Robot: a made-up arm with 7 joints.
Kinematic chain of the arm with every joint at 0, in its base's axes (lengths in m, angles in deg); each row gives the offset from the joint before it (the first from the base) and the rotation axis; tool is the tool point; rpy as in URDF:
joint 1: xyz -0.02 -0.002 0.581 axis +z
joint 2: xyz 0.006 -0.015 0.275 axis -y
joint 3: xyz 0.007 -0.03 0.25 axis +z
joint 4: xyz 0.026 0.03 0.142 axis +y
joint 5: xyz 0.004 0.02 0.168 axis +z
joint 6: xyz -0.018 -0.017 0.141 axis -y
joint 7: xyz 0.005 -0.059 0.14 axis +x
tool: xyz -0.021 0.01 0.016 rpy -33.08 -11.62 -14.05
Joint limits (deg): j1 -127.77..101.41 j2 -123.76..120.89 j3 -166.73..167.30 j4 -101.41..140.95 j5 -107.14..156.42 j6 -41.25..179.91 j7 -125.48..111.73
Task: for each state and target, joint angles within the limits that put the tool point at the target. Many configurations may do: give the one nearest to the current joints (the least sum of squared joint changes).
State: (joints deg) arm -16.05 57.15 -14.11 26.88 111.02 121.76 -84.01
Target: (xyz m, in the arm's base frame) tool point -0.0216 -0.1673 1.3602
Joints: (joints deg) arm -7.64 28.62 -19.08 53.73 116.49 122.52 -83.25
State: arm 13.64 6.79 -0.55 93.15 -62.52 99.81 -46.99
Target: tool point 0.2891 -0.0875 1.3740
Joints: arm -7.92 4.75 -24.09 97.47 -54.07 97.62 -47.89
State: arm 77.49 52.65 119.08 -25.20 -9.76 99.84 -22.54
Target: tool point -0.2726 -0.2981 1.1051
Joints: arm 22.67 77.56 137.56 -57.31 0.08 129.94 -19.09
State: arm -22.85 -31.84 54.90 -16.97 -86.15 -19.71 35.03
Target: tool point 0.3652 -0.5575 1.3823
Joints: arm -42.79 -56.28 61.64 -10.44 -83.44 -18.57 35.23
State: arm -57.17 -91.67 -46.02 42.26 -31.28 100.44 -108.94
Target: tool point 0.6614 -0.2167 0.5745
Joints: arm -14.92 -102.34 -41.34 32.41 -37.61 72.33 -106.44
